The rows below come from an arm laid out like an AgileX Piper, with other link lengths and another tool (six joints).
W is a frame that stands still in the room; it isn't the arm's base.
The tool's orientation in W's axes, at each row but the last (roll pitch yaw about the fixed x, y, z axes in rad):
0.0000, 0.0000, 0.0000
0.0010, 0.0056, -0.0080
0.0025, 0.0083, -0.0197
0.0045, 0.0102, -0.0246
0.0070, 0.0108, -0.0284
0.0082, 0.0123, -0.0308
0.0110, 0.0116, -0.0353
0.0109, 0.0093, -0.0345
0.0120, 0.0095, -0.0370
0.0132, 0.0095, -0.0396
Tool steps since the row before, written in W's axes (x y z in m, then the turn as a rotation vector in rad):
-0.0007, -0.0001, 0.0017, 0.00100, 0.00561, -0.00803
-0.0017, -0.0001, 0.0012, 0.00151, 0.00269, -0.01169
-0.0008, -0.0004, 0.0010, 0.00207, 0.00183, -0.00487
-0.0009, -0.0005, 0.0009, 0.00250, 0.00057, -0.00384
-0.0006, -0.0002, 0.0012, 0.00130, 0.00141, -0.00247
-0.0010, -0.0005, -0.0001, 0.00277, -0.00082, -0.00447
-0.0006, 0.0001, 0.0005, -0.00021, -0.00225, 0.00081
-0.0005, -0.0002, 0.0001, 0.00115, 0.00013, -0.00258
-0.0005, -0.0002, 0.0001, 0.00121, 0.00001, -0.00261
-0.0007, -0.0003, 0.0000, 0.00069, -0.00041, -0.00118
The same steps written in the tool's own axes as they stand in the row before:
-0.0007, -0.0001, 0.0017, 0.00100, 0.00561, -0.00803
-0.0017, -0.0001, 0.0012, 0.00155, 0.00269, -0.01168
-0.0008, -0.0004, 0.0010, 0.00207, 0.00186, -0.00486
-0.0009, -0.0005, 0.0009, 0.00252, 0.00061, -0.00382
-0.0006, -0.0002, 0.0012, 0.00129, 0.00143, -0.00247
-0.0010, -0.0005, -0.0001, 0.00285, -0.00077, -0.00443
-0.0006, 0.0001, 0.0005, -0.00014, -0.00225, 0.00083
-0.0005, -0.0002, 0.0001, 0.00117, 0.00014, -0.00257
-0.0005, -0.0002, 0.0001, 0.00123, 0.00002, -0.00260
-0.0007, -0.0003, 0.0000, 0.00072, -0.00040, -0.00117

